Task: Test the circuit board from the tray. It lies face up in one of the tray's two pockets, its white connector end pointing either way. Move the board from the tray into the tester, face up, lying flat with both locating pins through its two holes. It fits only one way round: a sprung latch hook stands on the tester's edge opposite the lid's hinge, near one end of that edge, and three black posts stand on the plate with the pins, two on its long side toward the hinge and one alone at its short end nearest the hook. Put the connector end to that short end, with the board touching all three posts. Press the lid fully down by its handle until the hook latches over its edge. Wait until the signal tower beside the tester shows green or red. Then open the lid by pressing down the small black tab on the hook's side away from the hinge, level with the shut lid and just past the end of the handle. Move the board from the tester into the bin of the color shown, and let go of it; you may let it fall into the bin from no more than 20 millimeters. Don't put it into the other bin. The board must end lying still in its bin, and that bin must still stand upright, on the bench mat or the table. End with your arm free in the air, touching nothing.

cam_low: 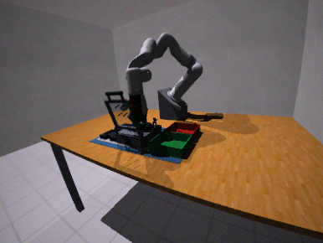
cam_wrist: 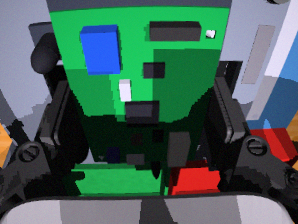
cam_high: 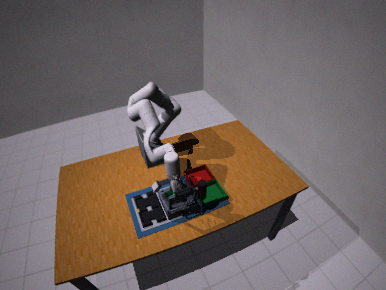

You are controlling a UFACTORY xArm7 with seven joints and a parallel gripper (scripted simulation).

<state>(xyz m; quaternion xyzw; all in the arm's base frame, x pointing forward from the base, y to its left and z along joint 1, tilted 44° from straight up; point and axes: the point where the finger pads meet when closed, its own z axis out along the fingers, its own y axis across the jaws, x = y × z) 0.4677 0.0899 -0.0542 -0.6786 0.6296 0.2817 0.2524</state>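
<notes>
Right now the green circuit board is right at my hand. Also, from my hand: grey tester plate 1 cm to the left, 1 cm below; then tester lid 12 cm ahead, 10 cm above, 1 cm to the left; then green bin 20 cm to the left, 7 cm below, 3 cm ahead.
</notes>
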